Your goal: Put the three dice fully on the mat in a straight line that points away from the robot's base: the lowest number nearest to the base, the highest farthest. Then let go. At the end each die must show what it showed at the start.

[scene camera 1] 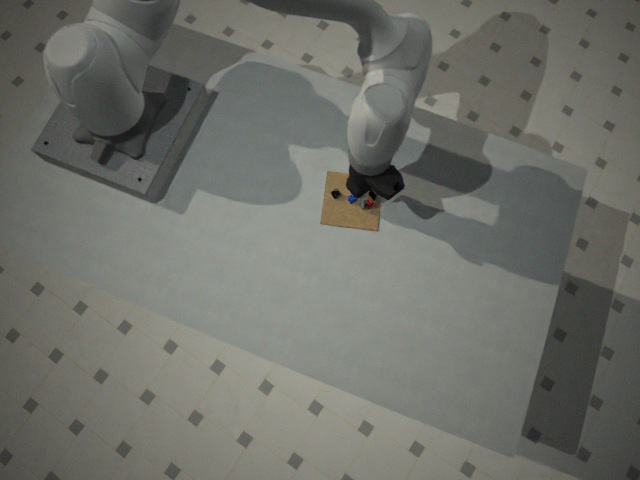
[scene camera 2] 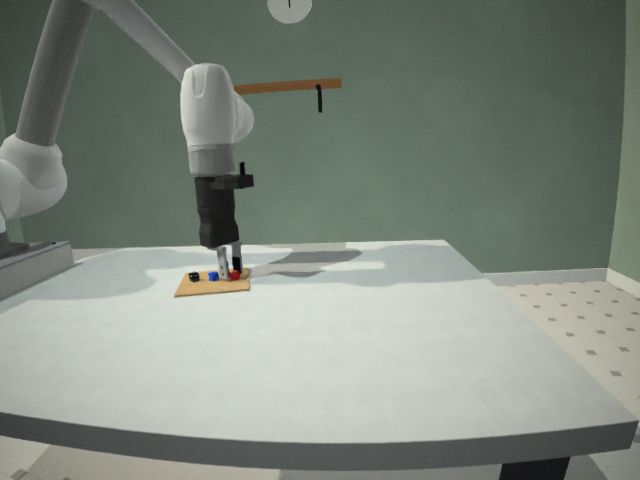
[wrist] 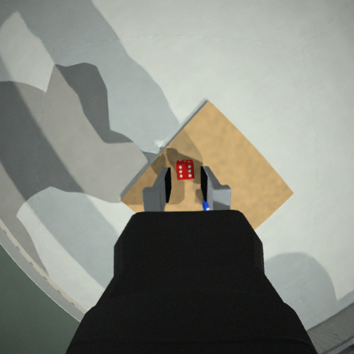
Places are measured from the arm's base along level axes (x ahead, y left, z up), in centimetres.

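Pixels of known places: gripper, fingertip midpoint: (scene camera 1: 366,201) (scene camera 2: 231,275); arm's base at its link origin: (scene camera 1: 121,119).
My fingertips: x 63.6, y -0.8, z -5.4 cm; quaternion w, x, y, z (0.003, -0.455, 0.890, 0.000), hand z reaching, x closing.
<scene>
For each thing: its top centre in the pictures, then the offset to it from my fingertips. Level surfaces: height alone.
- tan mat at its top centre: (scene camera 2: 214,280) (scene camera 1: 351,200) dx -3.6, dy -0.6, dz -0.7 cm
- black die at its top centre: (scene camera 2: 193,273) (scene camera 1: 335,192) dx -7.8, dy -0.4, dz +0.9 cm
- blue die at its top centre: (scene camera 2: 213,272) (scene camera 1: 352,197) dx -3.7, dy -0.5, dz +0.9 cm
- red die at its top centre: (scene camera 2: 234,271) (scene camera 1: 369,202) dx +0.7, dy -0.5, dz +0.9 cm
- pale table at its surface level: dz -1.1 cm
The tan mat (scene camera 1: 347,221) (scene camera 2: 212,289) (wrist: 245,170) bears all three dice. The black die (scene camera 1: 335,193) (scene camera 2: 193,276) is nearest the robot's base. The blue die (scene camera 1: 352,198) (scene camera 2: 213,276) is in the middle; a bit of it shows behind a finger in the wrist view. The red die (scene camera 1: 369,204) (scene camera 2: 235,275) (wrist: 185,170) is farthest out, six pips up. The three form a roughly straight row. My gripper (scene camera 1: 368,199) (scene camera 2: 231,274) (wrist: 185,177) is open, its fingers low on either side of the red die with gaps. Pips on black and blue are too small to read.
The robot's base plate (scene camera 1: 121,167) stands on the pale table (scene camera 1: 268,289) (scene camera 2: 330,351), to the left of the mat in scene camera 1. The arm's shadow falls across the table and part of the mat. The red die is near the mat's far edge.
</scene>
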